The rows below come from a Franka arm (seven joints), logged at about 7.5 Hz.
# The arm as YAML. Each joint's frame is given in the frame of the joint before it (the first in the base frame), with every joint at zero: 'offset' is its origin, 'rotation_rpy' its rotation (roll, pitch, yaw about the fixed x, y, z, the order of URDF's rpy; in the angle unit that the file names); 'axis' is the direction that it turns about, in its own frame. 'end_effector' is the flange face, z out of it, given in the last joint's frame.
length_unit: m
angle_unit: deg
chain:
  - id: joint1
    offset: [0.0, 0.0, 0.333]
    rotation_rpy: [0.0, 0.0, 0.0]
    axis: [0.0, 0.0, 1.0]
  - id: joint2
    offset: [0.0, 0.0, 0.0]
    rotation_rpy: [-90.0, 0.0, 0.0]
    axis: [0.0, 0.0, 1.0]
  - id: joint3
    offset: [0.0, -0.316, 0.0]
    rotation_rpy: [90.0, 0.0, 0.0]
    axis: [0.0, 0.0, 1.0]
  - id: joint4
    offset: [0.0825, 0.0, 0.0]
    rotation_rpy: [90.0, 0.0, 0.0]
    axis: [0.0, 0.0, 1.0]
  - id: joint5
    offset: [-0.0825, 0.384, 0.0]
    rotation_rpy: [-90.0, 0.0, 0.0]
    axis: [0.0, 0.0, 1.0]
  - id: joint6
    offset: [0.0, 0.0, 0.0]
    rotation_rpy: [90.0, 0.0, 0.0]
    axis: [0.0, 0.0, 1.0]
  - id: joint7
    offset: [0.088, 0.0, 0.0]
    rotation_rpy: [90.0, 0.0, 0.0]
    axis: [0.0, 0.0, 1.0]
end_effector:
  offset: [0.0, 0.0, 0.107]
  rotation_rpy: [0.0, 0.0, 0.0]
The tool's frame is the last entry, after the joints.
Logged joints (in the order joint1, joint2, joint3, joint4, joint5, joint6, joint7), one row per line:
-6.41, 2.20, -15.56, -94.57, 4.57, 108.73, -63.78
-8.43, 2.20, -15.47, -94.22, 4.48, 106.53, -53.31
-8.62, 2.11, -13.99, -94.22, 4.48, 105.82, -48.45
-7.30, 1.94, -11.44, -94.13, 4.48, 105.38, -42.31
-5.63, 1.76, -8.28, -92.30, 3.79, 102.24, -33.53
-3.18, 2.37, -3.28, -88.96, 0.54, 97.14, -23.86
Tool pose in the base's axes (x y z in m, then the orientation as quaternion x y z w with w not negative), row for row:
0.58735, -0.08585, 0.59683, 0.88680, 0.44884, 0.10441, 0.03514
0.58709, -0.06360, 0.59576, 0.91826, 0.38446, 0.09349, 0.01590
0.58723, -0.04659, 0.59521, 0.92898, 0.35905, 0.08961, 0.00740
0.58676, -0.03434, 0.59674, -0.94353, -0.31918, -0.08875, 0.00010
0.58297, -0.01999, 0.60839, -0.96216, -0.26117, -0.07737, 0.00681
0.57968, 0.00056, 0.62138, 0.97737, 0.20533, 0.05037, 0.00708
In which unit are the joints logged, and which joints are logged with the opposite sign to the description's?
The joints are logged in degrees. Opposite sign: joint1.
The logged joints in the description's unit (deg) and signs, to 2 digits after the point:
6.41, 2.20, -15.56, -94.57, 4.57, 108.73, -63.78
8.43, 2.20, -15.47, -94.22, 4.48, 106.53, -53.31
8.62, 2.11, -13.99, -94.22, 4.48, 105.82, -48.45
7.30, 1.94, -11.44, -94.13, 4.48, 105.38, -42.31
5.63, 1.76, -8.28, -92.30, 3.79, 102.24, -33.53
3.18, 2.37, -3.28, -88.96, 0.54, 97.14, -23.86

